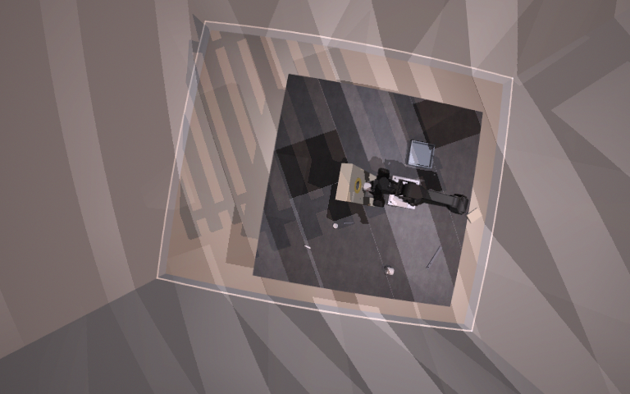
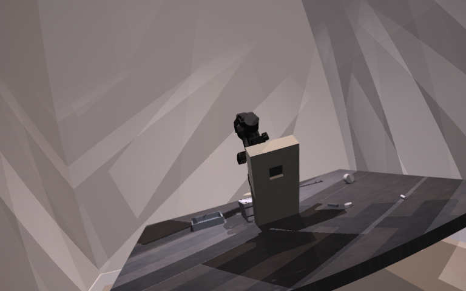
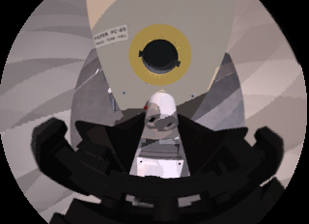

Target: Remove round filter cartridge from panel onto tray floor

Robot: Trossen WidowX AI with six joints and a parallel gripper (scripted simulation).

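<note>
Right now the grey tray is 350 mm behind my gripper tip, 250 mm to the right of it and 200 mm below it. The rest, counted from my gripper tip: beige service panel (50 mm below, 40 mm ahead); then round filter cartridge (right at my gripper tip); then white cube (490 mm to the left, 230 mm behind, 190 mm below).
</note>
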